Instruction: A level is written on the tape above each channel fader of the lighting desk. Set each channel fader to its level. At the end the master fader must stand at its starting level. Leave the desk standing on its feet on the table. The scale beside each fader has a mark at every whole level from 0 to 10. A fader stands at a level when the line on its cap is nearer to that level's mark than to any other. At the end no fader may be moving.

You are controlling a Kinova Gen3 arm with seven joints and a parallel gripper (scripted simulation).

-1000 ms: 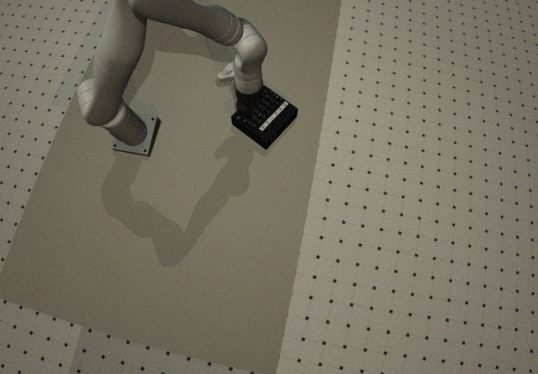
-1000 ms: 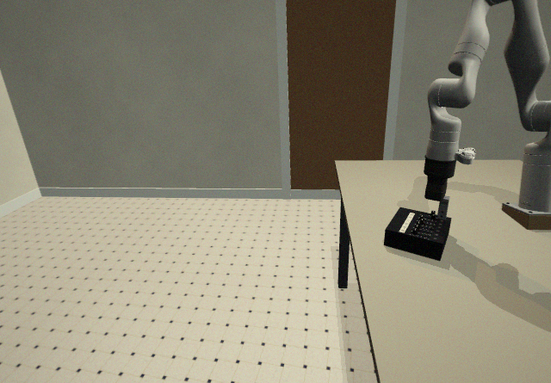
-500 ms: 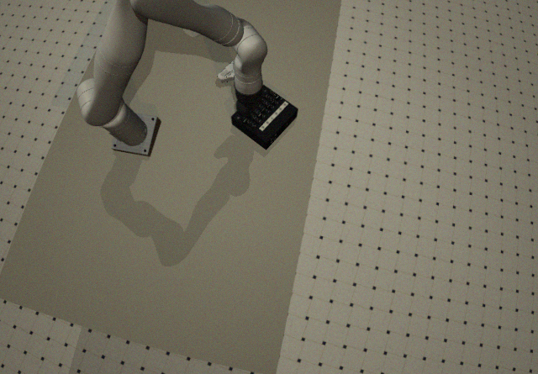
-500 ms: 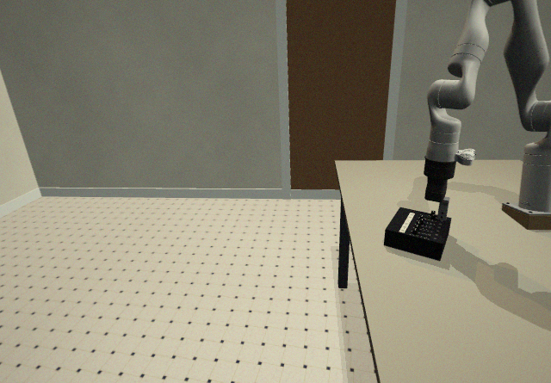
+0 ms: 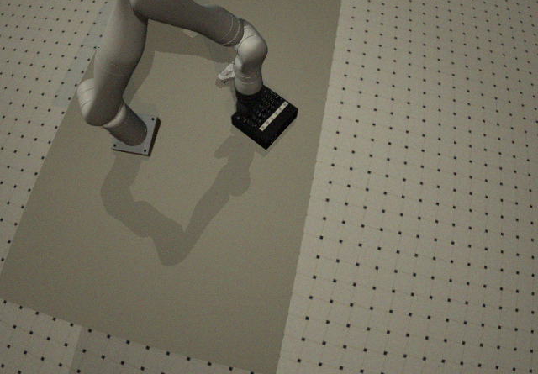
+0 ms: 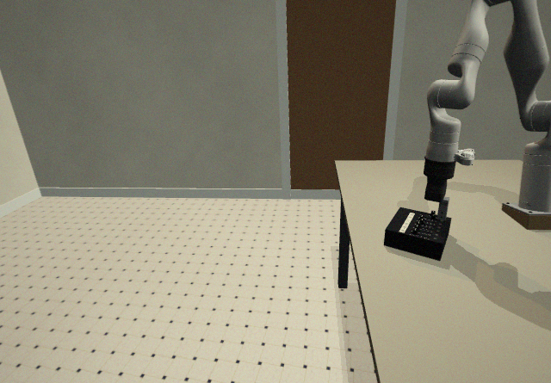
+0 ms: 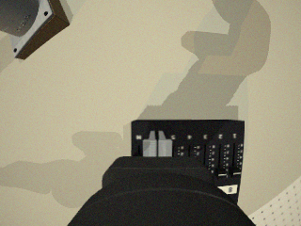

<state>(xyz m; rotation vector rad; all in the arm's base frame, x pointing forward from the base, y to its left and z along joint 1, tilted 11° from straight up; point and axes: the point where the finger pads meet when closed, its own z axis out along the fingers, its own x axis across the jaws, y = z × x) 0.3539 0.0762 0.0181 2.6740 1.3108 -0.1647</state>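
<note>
Right now the master fader cap is 3 cm to the right of my hand, 1 cm below it and 1 cm ahead of it.
</note>
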